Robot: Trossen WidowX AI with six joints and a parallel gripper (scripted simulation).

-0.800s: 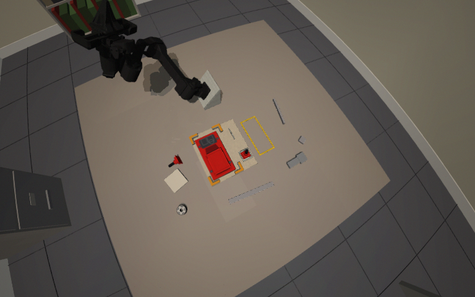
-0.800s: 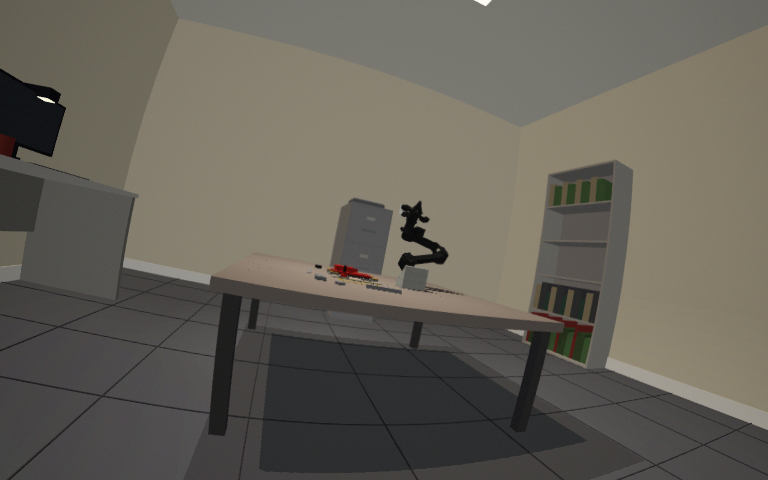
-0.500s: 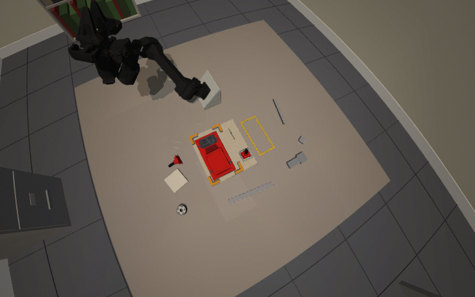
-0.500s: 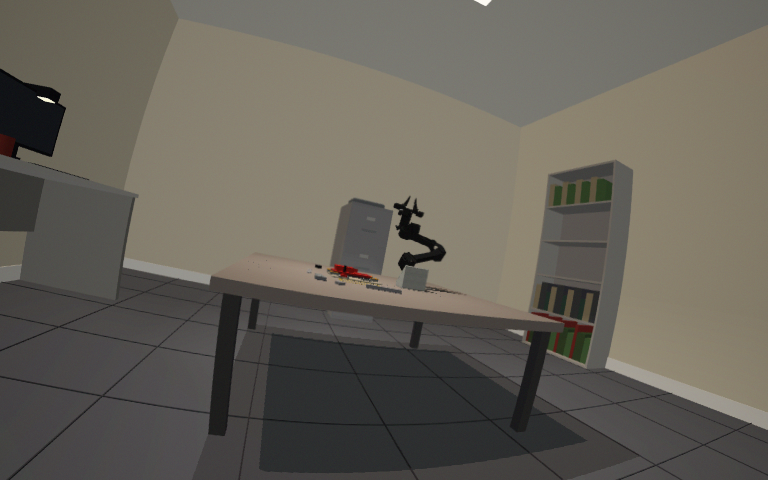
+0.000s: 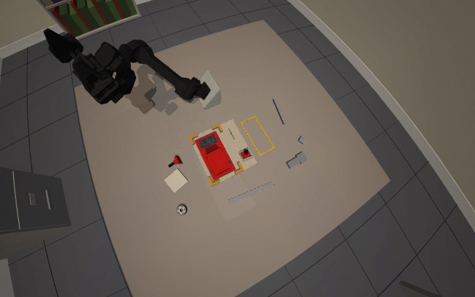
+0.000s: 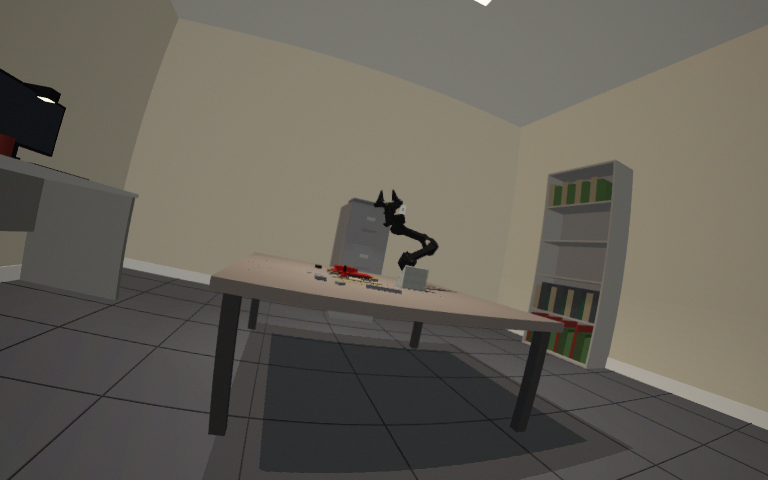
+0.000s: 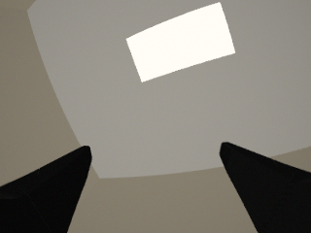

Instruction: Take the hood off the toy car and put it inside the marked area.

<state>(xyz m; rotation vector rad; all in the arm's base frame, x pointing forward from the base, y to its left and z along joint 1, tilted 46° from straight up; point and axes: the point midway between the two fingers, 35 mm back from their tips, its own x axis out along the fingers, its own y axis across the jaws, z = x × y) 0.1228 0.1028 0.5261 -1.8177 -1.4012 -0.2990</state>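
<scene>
My gripper tip is now 50 cm above the red hood, 22 cm short of it and 19 cm to the right of it. The rest, counted from my gripper tip: beige tile: 54 cm below, 20 cm ahead, 1 cm to the right; grey ruler: 54 cm below, 41 cm ahead, 25 cm to the left; wheel: 53 cm below, 32 cm ahead, 4 cm to the right.
</scene>
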